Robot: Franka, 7 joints.
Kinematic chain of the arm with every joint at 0, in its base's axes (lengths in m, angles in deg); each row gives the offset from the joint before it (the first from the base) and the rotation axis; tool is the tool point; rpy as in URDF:
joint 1: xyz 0 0 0.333 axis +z
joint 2: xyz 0 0 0 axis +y
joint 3: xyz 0 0 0.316 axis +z
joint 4: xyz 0.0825 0 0 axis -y
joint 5: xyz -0.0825 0 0.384 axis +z
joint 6: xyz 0 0 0 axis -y
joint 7: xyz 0.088 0 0 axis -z
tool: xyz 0 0 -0.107 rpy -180 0 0
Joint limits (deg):
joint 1: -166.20..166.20
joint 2: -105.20..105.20
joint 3: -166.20..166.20
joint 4: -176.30..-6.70
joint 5: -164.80..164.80
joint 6: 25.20..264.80
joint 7: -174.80..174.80
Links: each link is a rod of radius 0.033 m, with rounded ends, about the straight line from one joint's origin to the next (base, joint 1, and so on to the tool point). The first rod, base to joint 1, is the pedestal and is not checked.
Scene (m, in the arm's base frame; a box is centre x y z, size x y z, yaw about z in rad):
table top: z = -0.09
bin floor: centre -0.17 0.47 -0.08 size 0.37 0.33 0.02 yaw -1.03
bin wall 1: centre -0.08 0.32 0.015 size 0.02 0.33 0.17 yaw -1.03
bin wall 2: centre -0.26 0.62 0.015 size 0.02 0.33 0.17 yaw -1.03
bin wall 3: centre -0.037 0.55 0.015 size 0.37 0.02 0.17 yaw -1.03
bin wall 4: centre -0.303 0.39 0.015 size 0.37 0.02 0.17 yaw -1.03
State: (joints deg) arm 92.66 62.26 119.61 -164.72 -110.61 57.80 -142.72
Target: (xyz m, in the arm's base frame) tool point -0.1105 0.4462 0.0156
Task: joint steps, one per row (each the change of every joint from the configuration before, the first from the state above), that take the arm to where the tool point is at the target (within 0.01 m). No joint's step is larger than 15 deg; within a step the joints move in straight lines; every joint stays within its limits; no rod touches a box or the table.
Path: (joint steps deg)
1: -11.55 -3.94 -12.17 10.89 -9.78 6.00 -1.97
2: -11.55 -3.95 -12.17 10.88 -9.78 6.00 -1.98
3: -11.55 -3.94 -12.17 10.89 -9.79 6.00 -1.97
4: -1.69 12.59 -13.52 4.42 11.90 -7.55 2.96
5: -1.69 12.59 -13.51 4.42 11.90 -7.55 2.96

